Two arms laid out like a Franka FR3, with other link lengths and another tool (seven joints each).
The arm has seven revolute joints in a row. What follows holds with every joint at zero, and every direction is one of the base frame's. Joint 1 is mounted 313.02 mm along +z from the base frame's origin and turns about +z. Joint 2 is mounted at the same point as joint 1 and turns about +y. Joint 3 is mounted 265.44 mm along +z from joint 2 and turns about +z. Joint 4 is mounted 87.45 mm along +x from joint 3 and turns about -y. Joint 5 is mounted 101.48 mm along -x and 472.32 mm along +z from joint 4 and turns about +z. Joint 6 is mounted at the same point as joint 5 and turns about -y. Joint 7 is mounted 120.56 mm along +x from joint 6 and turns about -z. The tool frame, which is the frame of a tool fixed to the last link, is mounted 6.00 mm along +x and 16.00 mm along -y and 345.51 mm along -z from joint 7; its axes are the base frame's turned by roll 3.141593, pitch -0.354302 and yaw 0.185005 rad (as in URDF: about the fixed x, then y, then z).
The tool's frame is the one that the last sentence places.
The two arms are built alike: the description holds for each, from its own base.
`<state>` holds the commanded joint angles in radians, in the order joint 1, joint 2, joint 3, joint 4, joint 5, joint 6, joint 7, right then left.
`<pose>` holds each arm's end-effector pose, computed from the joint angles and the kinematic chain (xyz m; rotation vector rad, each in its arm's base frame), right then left.
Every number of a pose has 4 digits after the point. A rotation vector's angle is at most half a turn.
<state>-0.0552 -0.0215 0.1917 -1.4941 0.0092 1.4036 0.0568 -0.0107 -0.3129 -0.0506 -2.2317 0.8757 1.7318 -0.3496</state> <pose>0.6391 0.0749 0.3739 -3.0332 -0.4016 -0.4340 0.5941 0.2036 0.2651 -2.1817 -0.0799 -0.4922</pose>
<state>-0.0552 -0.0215 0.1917 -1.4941 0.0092 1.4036 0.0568 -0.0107 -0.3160 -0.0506 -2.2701 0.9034 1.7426 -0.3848</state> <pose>0.6391 0.0749 0.3739 -3.0332 -0.4016 -0.4340 0.5881 0.2087 0.2512 -2.1562 -0.0785 -0.4880</pose>
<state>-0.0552 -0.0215 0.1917 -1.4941 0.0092 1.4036 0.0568 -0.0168 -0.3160 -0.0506 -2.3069 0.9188 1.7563 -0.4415</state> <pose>0.6391 0.0749 0.3739 -3.0332 -0.4016 -0.4340 0.5834 0.2071 0.2337 -2.1378 -0.0984 -0.4979</pose>
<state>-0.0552 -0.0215 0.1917 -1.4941 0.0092 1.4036 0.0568 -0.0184 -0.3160 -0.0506 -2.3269 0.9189 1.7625 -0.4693</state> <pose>0.6391 0.0749 0.3739 -3.0332 -0.4016 -0.4340 0.5789 0.2059 0.2224 -2.1350 -0.1134 -0.4975</pose>
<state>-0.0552 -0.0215 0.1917 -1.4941 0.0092 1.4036 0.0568 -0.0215 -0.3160 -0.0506 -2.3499 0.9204 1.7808 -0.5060</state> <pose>0.6391 0.0749 0.3739 -3.0332 -0.4016 -0.4340 0.5774 0.2020 0.2095 -2.1334 -0.1297 -0.5122</pose>
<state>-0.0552 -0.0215 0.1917 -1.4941 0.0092 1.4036 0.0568 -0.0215 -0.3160 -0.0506 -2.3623 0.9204 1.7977 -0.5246</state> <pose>0.6391 0.0749 0.3739 -3.0332 -0.4016 -0.4340 0.5783 0.1994 0.2021 -2.1361 -0.1374 -0.5255</pose>
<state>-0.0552 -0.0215 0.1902 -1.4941 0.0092 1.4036 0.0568 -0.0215 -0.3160 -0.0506 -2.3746 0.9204 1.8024 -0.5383</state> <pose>0.6392 0.0739 0.3739 -3.0336 -0.3993 -0.4341 0.5751 0.1991 0.1951 -2.1357 -0.1439 -0.5237</pose>
